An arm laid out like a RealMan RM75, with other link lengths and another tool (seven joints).
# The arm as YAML. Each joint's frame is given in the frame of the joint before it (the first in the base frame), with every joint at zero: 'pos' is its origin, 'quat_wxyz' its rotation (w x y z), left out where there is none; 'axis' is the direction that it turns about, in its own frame. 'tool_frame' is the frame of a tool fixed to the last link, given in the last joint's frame.
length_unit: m
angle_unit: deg
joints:
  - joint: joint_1
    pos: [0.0, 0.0, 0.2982]
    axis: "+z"
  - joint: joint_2
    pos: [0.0, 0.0, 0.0]
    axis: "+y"
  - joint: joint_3
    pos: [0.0, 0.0, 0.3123]
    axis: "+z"
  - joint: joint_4
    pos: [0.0, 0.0, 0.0]
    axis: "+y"
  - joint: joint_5
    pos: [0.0, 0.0, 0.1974]
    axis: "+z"
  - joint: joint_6
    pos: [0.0, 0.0, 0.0]
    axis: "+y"
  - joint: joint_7
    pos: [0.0, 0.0, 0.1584]
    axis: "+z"
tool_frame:
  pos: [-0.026, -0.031, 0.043]
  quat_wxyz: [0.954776, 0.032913, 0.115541, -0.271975]
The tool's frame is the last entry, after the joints.
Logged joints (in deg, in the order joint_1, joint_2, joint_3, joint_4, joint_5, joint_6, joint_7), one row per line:
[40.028 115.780 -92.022 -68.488 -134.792 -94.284 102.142]
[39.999 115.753 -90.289 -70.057 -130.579 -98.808 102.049]
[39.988 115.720 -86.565 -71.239 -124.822 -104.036 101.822]
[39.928 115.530 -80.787 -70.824 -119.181 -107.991 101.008]
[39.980 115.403 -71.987 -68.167 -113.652 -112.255 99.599]
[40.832 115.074 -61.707 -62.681 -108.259 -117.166 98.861]
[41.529 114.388 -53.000 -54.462 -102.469 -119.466 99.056]
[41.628 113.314 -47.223 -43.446 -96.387 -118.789 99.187]
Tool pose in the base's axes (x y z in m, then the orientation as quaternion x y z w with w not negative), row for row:
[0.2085 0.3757 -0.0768 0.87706 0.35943 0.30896 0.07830]
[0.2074 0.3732 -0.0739 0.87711 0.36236 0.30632 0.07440]
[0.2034 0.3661 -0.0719 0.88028 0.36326 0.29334 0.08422]
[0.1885 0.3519 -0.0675 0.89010 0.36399 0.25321 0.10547]
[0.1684 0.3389 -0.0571 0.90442 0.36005 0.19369 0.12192]
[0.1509 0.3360 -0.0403 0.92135 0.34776 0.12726 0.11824]
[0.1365 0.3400 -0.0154 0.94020 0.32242 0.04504 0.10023]
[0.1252 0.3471 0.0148 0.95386 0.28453 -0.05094 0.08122]
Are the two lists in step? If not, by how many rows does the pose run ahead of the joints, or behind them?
The pose runs 2 rows behind the joints: the pose in row i belongs to the joints in row i - 2.
